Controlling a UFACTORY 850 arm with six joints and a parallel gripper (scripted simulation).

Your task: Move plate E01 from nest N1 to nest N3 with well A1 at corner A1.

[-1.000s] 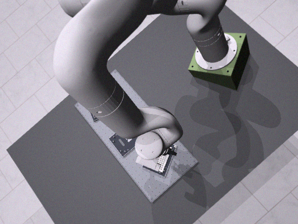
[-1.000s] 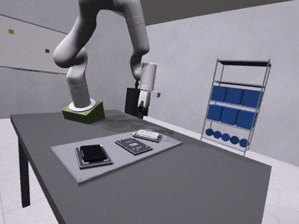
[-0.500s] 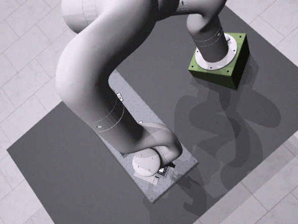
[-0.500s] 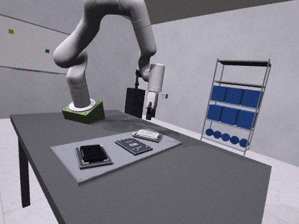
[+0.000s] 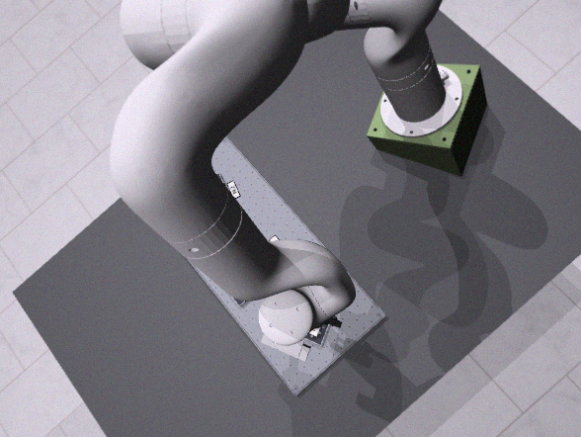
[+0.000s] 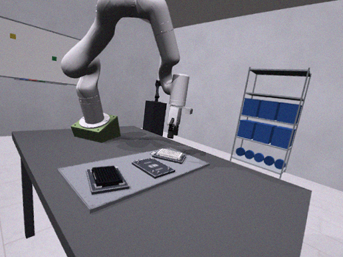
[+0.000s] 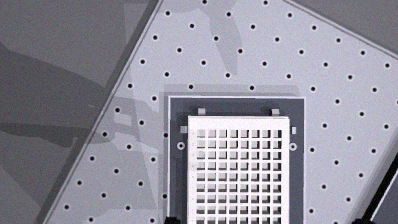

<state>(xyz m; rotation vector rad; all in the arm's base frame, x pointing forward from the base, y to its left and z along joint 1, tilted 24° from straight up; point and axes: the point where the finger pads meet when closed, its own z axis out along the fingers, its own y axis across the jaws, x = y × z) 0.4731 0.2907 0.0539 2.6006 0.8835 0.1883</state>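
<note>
Right now the white well plate E01 is 11 cm below my hand. Round my hand: nest N3: 8 cm ahead, 17 cm to the right, 12 cm below; then dark nest N1: 12 cm below; then black plate E07: 11 cm ahead, 39 cm to the right, 11 cm below.
</note>
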